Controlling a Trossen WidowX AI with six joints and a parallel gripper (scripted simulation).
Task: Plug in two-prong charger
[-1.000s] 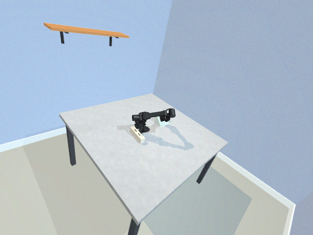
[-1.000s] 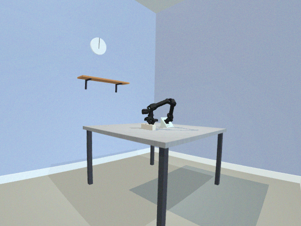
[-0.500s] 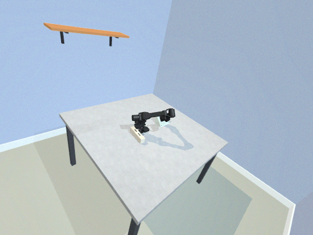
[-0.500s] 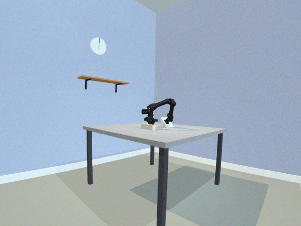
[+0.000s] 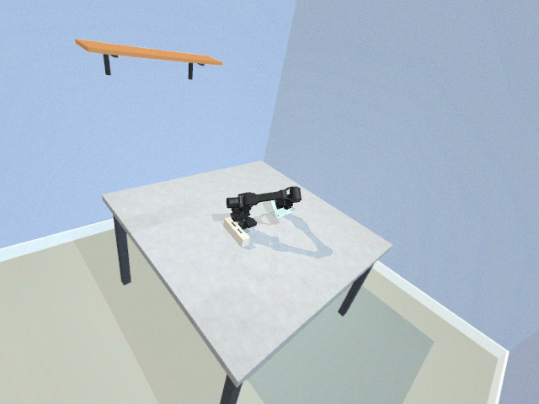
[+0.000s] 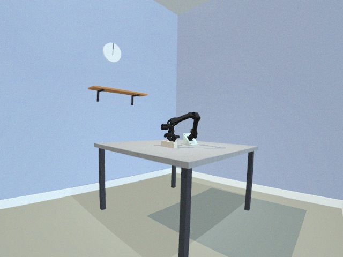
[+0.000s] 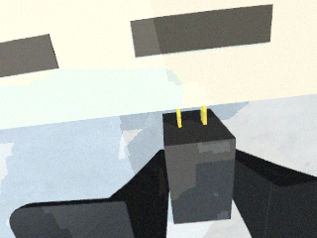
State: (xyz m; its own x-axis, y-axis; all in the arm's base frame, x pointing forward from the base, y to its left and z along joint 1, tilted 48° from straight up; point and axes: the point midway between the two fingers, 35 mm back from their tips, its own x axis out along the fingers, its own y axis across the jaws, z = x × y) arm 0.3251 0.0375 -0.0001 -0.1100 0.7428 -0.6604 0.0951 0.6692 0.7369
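Now: the dark grey charger 2 cm ahead of my gripper tip and 1 cm above it.
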